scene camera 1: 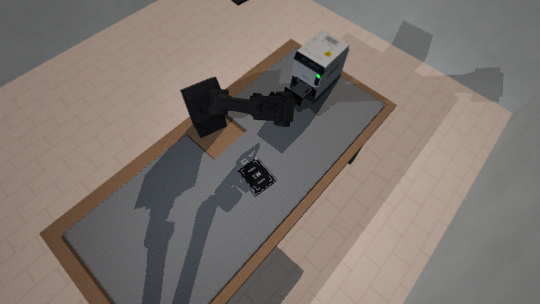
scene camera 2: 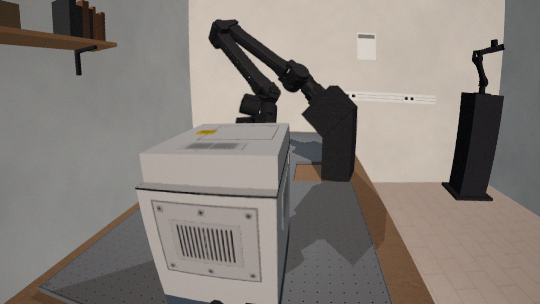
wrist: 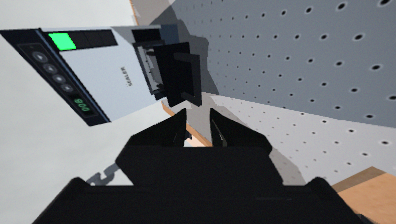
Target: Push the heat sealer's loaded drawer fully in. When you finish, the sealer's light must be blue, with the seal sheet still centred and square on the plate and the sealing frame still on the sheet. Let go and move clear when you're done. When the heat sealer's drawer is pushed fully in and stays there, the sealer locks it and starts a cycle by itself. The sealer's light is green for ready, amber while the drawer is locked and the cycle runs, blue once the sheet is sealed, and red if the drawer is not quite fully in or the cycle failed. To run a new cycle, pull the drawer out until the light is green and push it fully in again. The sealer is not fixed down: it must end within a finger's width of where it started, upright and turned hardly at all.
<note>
The pictures show: the gripper and a white heat sealer.
</note>
